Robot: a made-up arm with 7 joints.
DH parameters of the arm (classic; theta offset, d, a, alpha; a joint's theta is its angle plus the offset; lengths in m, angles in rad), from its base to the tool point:
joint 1: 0 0.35 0 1.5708
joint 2: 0 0.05 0 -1.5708
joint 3: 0 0.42 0.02 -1.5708
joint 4: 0 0.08 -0.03 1.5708
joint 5: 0 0.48 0 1.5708
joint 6: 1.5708 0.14 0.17 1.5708
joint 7: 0 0.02 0 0
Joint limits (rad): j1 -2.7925..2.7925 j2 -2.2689..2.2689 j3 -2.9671..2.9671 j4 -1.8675..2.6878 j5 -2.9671..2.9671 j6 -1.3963..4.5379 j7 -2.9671..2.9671
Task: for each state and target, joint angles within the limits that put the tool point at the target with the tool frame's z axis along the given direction. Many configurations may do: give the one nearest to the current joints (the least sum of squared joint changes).
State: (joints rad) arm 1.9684 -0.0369 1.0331 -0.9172 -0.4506 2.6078 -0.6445
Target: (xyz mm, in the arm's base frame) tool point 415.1 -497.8 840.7 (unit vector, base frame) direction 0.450 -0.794 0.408
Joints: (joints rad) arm 2.0319 0.3820 0.6882 -0.4910 -1.1886 2.0191 -0.6445
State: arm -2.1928 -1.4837 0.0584 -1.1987 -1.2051 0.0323 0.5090
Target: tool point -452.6 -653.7 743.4 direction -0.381 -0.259 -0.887
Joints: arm -1.7081 -1.7151 0.4334 -1.0931 -0.7810 -0.3524 0.5090
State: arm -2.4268 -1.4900 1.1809 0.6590 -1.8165 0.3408 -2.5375
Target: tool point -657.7 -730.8 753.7 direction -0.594 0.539 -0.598
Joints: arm -2.4694 -1.1099 1.0642 0.5934 -1.8423 -0.3582 -2.5375
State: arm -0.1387 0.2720 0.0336 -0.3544 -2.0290 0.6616 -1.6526
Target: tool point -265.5 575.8 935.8 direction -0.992 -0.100 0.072
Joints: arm -0.5872 0.0660 -0.3934 -1.0192 -1.7270 0.4766 -1.6526
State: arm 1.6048 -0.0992 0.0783 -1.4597 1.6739 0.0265 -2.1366
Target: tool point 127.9 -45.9 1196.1 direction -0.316 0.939 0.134
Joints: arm 0.9050 -0.8225 0.2548 -1.4896 0.9486 -0.4449 -2.1366
